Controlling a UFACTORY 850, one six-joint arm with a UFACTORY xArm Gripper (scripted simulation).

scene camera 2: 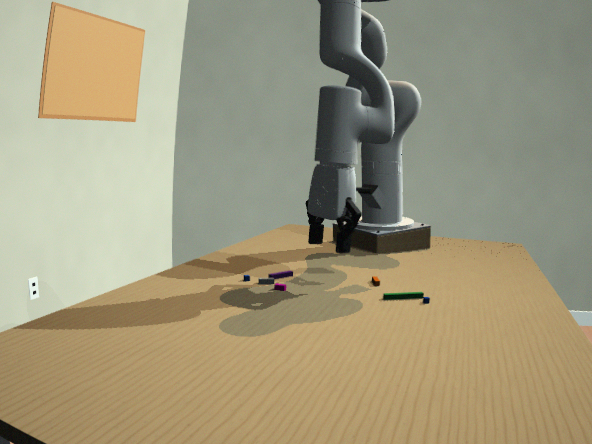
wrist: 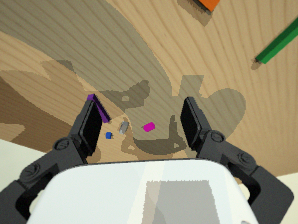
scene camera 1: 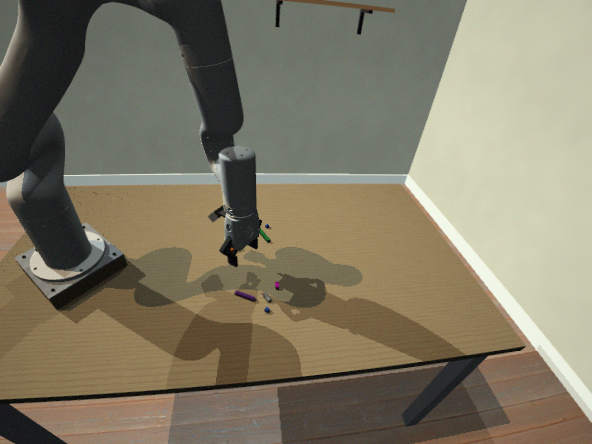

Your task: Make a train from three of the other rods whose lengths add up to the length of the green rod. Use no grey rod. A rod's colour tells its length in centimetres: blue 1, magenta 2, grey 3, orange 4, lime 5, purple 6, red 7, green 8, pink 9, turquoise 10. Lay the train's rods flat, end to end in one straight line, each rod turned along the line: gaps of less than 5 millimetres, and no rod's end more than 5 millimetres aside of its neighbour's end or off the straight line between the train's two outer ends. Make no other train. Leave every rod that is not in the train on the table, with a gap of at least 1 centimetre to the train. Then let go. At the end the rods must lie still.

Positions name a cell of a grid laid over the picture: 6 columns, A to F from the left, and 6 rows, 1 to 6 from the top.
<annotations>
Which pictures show my gripper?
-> Scene camera 2, the wrist view and scene camera 1: all of them.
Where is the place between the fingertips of my gripper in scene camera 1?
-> At C4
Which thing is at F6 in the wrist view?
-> My gripper.
</annotations>
